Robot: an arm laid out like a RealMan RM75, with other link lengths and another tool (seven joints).
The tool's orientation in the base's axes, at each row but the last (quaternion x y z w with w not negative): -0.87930, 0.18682, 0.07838, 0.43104; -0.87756, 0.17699, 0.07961, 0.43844; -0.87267, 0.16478, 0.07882, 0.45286; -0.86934, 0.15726, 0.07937, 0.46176; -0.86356, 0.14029, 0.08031, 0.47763; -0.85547, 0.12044, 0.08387, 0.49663; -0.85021, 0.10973, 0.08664, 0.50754; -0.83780, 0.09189, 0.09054, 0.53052
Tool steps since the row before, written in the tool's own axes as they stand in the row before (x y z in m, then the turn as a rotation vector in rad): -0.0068, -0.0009, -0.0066, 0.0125, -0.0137, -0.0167; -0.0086, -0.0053, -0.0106, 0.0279, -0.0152, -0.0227; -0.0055, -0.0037, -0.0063, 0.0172, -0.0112, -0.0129; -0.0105, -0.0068, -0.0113, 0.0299, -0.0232, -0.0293; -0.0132, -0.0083, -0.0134, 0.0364, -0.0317, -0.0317; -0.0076, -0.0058, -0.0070, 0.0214, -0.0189, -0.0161; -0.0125, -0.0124, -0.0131, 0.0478, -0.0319, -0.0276; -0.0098, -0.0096, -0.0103, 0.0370, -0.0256, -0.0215
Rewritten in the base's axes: -0.0060, -0.0029, 0.0068, 0.0165, -0.0088, 0.0165; -0.0061, -0.0035, 0.0129, 0.0312, -0.0164, 0.0167; -0.0039, -0.0020, 0.0080, 0.0199, -0.0083, 0.0111; -0.0076, -0.0037, 0.0146, 0.0359, -0.0181, 0.0260; -0.0098, -0.0050, 0.0174, 0.0448, -0.0169, 0.0323; -0.0054, -0.0024, 0.0103, 0.0263, -0.0076, 0.0180; -0.0081, -0.0046, 0.0199, 0.0557, -0.0144, 0.0275; -0.0065, -0.0047, 0.0151, 0.0433, -0.0109, 0.0222
